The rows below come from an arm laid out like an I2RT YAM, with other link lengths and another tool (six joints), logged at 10 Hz.
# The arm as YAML. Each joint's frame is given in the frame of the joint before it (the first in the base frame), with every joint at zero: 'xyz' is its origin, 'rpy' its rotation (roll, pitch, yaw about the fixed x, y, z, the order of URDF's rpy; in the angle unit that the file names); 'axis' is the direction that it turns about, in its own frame. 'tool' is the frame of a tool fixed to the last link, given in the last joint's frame.
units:
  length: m
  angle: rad
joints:
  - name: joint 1
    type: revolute
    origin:
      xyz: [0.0, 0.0, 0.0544]
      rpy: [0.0, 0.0, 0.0]
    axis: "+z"
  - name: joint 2
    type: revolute
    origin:
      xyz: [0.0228, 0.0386, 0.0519]
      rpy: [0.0, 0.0, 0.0]
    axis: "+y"
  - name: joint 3
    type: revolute
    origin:
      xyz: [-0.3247, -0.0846, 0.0]
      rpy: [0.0, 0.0, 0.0]
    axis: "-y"
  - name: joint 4
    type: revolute
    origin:
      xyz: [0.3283, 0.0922, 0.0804]
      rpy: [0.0, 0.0, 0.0]
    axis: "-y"
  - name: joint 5
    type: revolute
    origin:
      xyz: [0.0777, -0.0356, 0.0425]
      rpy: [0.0, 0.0, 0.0]
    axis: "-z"
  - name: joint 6
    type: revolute
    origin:
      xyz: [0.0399, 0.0, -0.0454]
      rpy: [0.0, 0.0, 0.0]
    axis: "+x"
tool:
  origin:
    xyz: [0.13, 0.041, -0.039]
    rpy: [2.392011, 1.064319, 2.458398]
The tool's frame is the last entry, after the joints.
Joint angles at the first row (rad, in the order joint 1, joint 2, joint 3, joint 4, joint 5, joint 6):
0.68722 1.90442 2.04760 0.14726 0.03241 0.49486
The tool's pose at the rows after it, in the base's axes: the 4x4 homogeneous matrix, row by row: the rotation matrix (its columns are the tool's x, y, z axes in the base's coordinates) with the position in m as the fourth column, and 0 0 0 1 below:
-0.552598 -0.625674 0.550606 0.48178; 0.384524 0.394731 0.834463 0.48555; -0.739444 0.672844 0.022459 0.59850; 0 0 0 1
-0.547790 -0.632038 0.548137 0.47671; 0.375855 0.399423 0.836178 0.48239; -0.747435 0.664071 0.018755 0.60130; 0 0 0 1
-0.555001 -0.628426 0.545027 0.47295; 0.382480 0.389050 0.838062 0.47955; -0.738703 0.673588 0.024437 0.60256; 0 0 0 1
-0.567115 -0.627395 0.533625 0.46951; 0.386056 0.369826 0.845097 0.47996; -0.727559 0.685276 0.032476 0.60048; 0 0 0 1
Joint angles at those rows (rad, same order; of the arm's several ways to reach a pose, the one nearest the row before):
0.68723 1.90096 2.05709 0.14766 -0.03030 0.45521
0.68703 1.88485 2.04713 0.14114 -0.03684 0.44423
0.68706 1.86854 2.02572 0.14830 -0.03634 0.45878
0.68874 1.85769 1.99925 0.16742 -0.04255 0.47949

